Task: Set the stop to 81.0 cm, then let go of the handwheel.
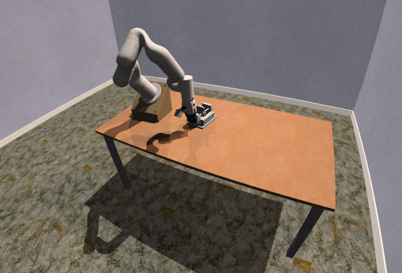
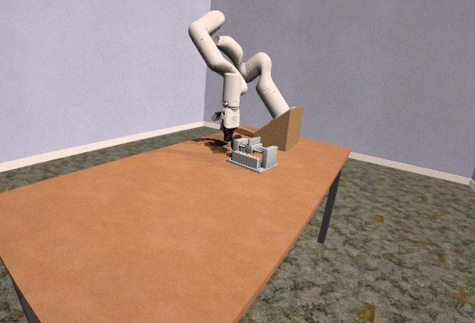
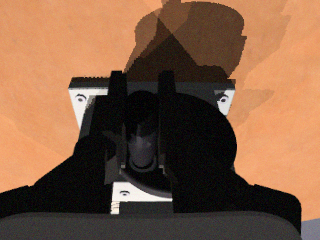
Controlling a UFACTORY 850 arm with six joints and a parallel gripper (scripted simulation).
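My hand is 150 mm to the right of the grey stop fixture, 10 mm short of it and 10 mm above it. From my hand the other things lie so: handwheel 20 mm to the left, 10 mm below.
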